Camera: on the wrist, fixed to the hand. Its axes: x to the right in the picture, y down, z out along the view.
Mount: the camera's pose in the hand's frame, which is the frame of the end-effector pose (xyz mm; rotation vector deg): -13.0 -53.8 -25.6 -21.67 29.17 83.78
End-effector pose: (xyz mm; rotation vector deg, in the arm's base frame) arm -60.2 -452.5 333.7 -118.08 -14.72 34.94
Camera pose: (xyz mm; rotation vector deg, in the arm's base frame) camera -55.0 -447.8 394.3 -138.68 95.05 47.57
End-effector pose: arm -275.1 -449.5 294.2 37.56 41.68 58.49
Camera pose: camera -272.2 -478.1 240.4 31.03 20.84 152.61
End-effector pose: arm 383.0 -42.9 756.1 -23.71 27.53 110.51
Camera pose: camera 439.3 -46.5 732.9 41.32 -37.34 -142.15
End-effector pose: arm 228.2 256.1 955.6 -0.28 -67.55 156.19
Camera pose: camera 251.2 308.7 976.1 68.58 58.22 -88.94
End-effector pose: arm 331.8 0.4 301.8 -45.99 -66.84 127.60
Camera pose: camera 367.0 33.4 339.1 108.07 28.36 -89.75
